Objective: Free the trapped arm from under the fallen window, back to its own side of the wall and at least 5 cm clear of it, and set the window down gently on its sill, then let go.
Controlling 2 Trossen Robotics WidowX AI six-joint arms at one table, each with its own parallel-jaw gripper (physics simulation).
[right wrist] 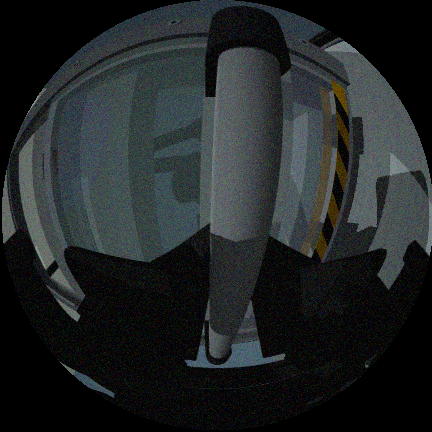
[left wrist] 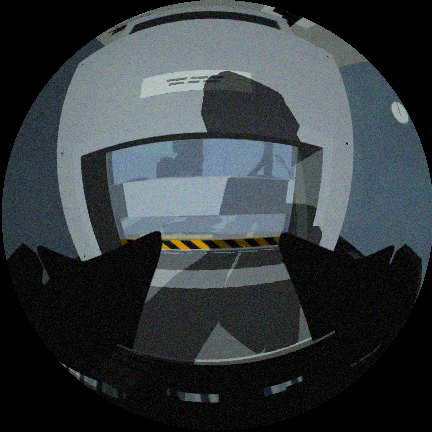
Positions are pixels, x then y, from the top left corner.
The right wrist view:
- my right gripper: 228,229
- window: 139,152
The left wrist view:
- my left gripper: 221,239
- window: 203,194
